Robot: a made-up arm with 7 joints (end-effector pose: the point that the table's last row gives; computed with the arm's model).
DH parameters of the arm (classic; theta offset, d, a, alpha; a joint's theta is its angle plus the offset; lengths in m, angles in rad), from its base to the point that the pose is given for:
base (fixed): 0 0 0 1.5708
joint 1: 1.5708 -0.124 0 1.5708
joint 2: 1.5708 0 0 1.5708
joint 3: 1.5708 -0.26 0 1.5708
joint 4: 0 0 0 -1.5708
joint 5: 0 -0.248 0 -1.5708
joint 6: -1.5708 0 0 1.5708
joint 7: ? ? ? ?
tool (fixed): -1.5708 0 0 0
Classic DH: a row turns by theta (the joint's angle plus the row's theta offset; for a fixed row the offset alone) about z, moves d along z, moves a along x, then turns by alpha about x.
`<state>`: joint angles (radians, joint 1 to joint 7).
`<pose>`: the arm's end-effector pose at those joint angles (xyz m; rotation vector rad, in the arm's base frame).
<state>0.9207 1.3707 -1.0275 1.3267 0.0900 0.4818 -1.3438</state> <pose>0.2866 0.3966 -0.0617 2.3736 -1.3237 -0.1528</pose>
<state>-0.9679 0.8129 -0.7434 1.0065 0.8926 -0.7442 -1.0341</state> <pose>-0.2197 0.3117 -0.3385 0.9368 -0.4686 0.1150</pose>
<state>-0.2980 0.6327 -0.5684 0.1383 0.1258 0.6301 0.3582</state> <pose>-0.0954 0.4082 -0.4086 0.3369 0.9359 -0.2102</pose>
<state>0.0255 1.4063 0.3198 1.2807 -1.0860 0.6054 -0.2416</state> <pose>0.2250 0.4627 0.0253 2.5627 -0.2391 -0.6804</pose>
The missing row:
joint 7: 1.5708 0 0 1.5708
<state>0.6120 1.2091 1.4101 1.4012 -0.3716 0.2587 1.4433</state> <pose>-0.0363 0.4917 0.1198 0.9517 -1.6641 -0.1919</pose>
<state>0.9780 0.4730 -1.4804 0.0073 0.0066 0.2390 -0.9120</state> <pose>0.3758 0.3538 -0.2530 1.9542 -0.7425 -0.8567</pose>
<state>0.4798 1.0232 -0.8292 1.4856 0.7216 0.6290 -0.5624</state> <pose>0.2874 0.2691 -0.1908 0.7275 -0.8336 -0.3277</pose>
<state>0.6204 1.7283 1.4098 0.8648 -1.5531 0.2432 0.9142</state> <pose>-0.1207 0.5105 0.2210 1.5720 -0.3929 0.6645</pose>
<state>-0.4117 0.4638 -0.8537 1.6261 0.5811 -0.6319 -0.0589</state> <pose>0.0276 0.0673 -0.3435 -0.7821 -1.3113 -0.0369</pose>
